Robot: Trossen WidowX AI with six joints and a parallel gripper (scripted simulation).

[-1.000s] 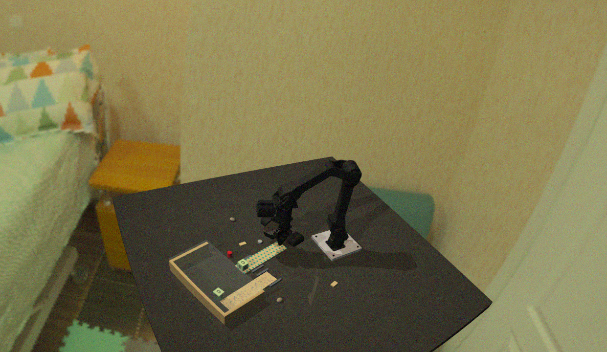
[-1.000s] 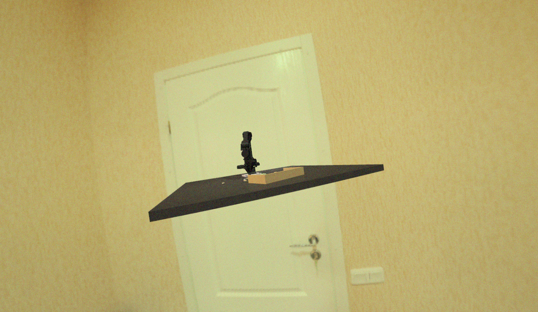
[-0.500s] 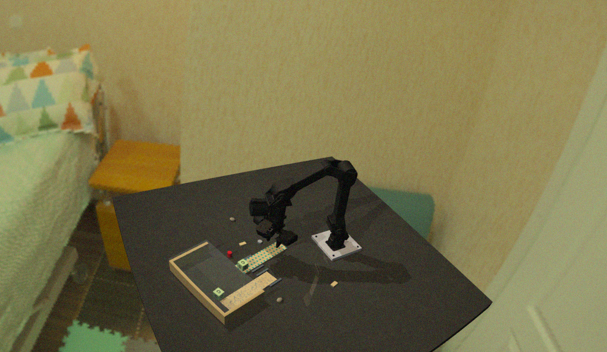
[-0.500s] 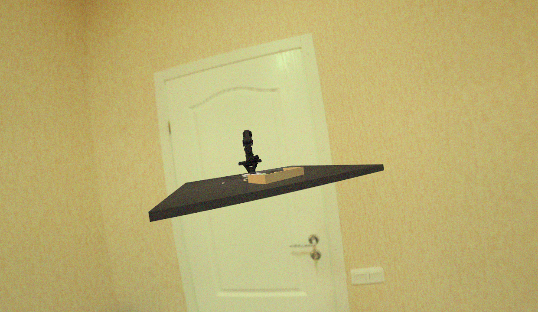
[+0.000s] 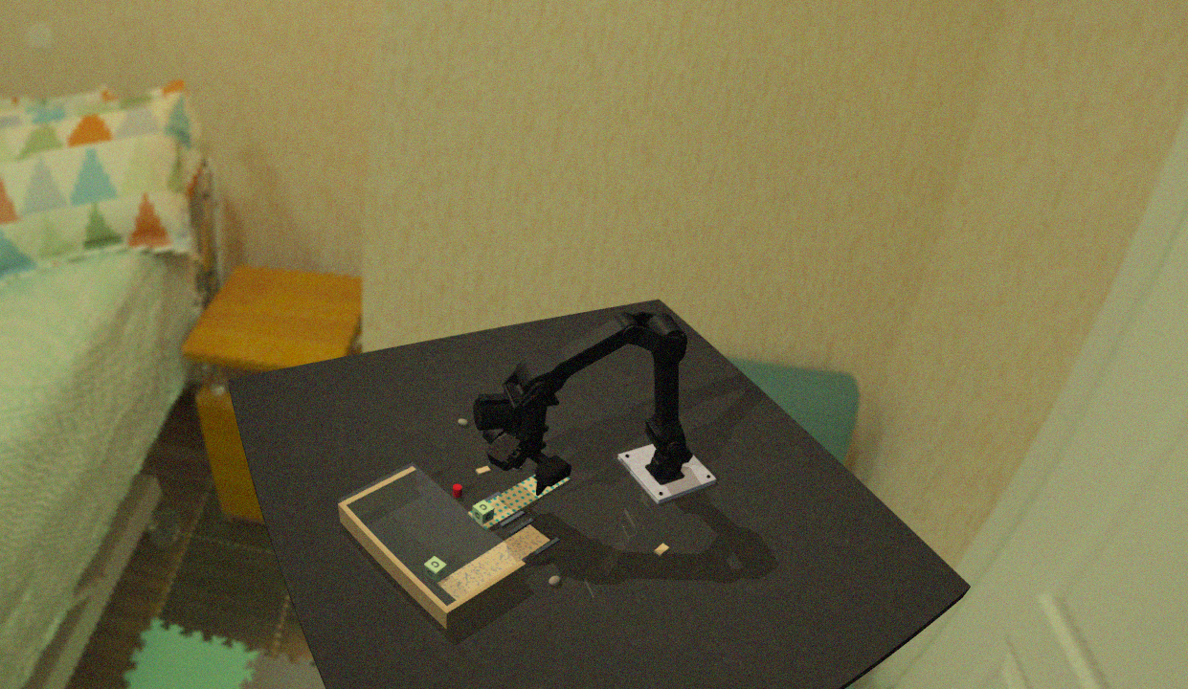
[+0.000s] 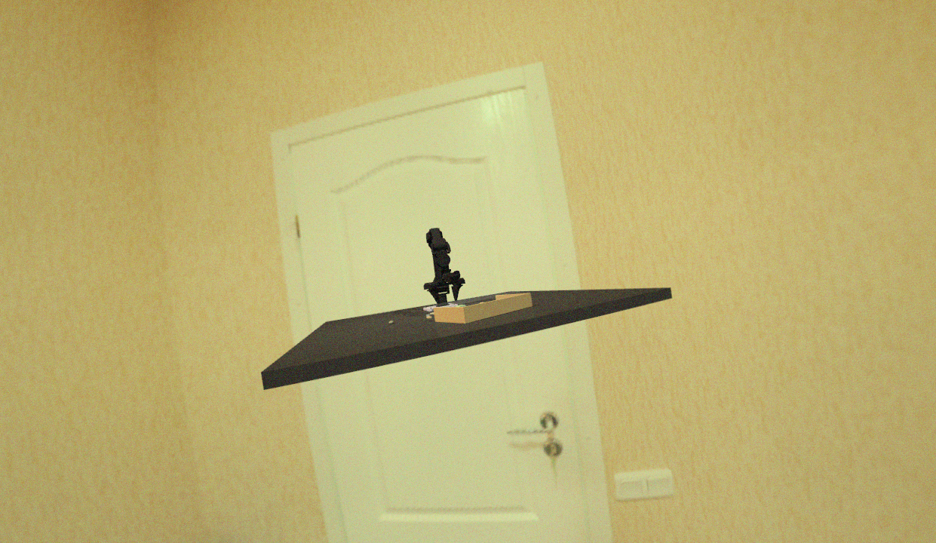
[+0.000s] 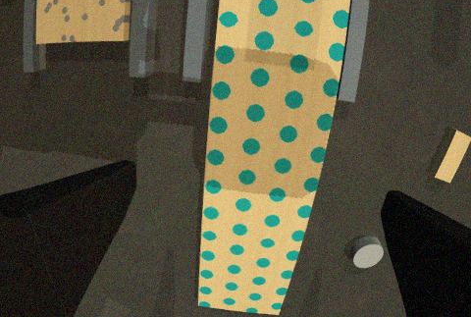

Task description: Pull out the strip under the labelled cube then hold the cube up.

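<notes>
The red cylinder is 12 cm ahead of my gripper tip, 5 cm to the right of it and 4 cm below it. From my gripper tip the other things lie so: grey disc: 9 cm to the right, 4 cm below, 4 cm behind; tan block: 24 cm to the left, 19 cm behind, 4 cm below.
</notes>
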